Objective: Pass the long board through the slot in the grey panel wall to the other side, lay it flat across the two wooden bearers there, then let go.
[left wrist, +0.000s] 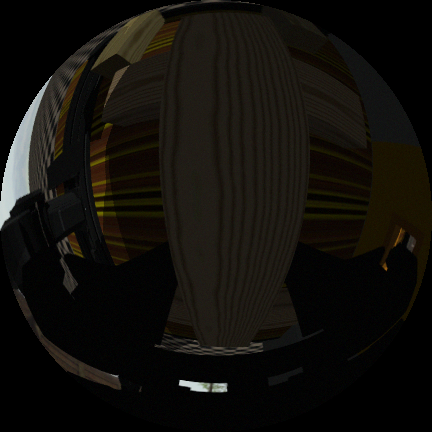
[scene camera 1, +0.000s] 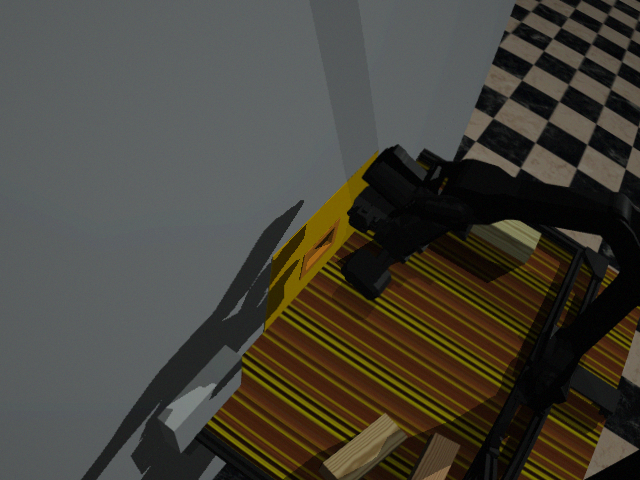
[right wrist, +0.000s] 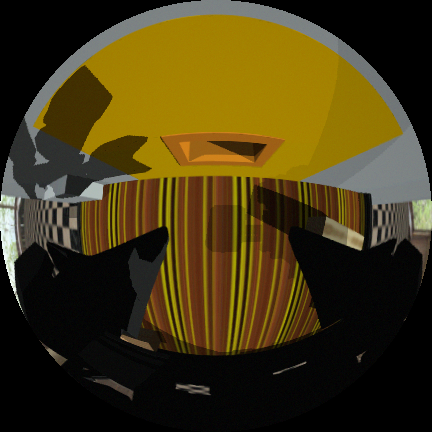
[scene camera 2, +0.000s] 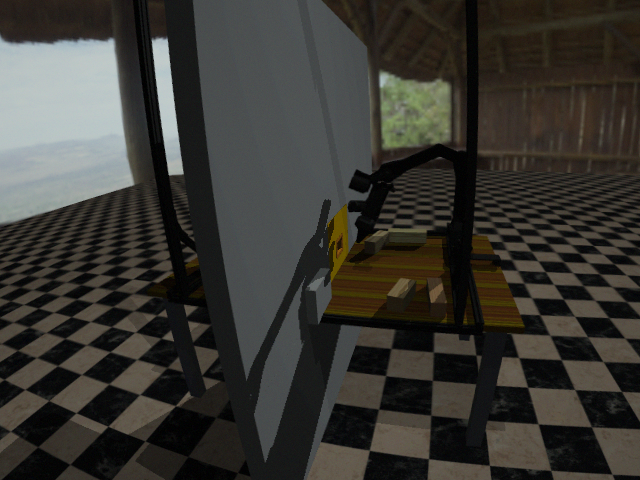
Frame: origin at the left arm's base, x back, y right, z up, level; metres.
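Seen in the pictures: left gripper, fingertip midpoint: (left wrist: 230,239); right gripper, fingertip midpoint: (right wrist: 230,232) (scene camera 2: 359,238); left arm's base, origin of the base link: (left wrist: 75,209); right arm's base, origin of the base link: (scene camera 1: 535,392).
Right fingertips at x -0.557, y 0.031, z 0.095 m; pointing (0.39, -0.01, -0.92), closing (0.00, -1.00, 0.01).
Observation:
Offsets run from my right fingertips to a thing's top centre. "*": to the spot under its first point.
The grey panel (scene camera 1: 206,129) (scene camera 2: 268,170) stands upright, with an orange-rimmed slot @(* dx +0.076, dy +0.031, dz -0.051 m) (scene camera 1: 307,266) (scene camera 2: 339,253) (right wrist: 220,137) in its yellow patch. The slot's right-arm side shows no board coming out. My left gripper (left wrist: 230,239) is shut on the long board @(dx +0.334, dy -0.029, dz -0.044 m) (left wrist: 235,150), which fills the middle of the left wrist view, in shadow. The slot shows at that view's right edge, beside the board. My right gripper (scene camera 1: 361,242) (scene camera 2: 355,217) (right wrist: 230,232) is open and empty, above the striped table near the slot. Wooden blocks @(dx -0.168, dy +0.227, dz -0.067 m) (scene camera 2: 401,294) @(dx -0.268, dy +0.220, dz -0.070 m) (scene camera 2: 436,297) @(dx -0.031, dy -0.217, dz -0.064 m) (scene camera 2: 376,241) @(dx -0.149, dy -0.313, dz -0.067 m) (scene camera 2: 407,236) lie there; which are the bearers I cannot tell.
A pale grey block @(* dx +0.054, dy +0.317, dz -0.014 m) (scene camera 1: 201,392) (scene camera 2: 318,297) sits against the panel near the table's front edge. Another wooden piece @(* dx +0.406, dy -0.133, dz -0.076 m) (left wrist: 135,92) crosses behind the board, and a block (left wrist: 132,42) lies at upper left in the left wrist view. Dark frame posts (scene camera 2: 471,129) rise beside the table.

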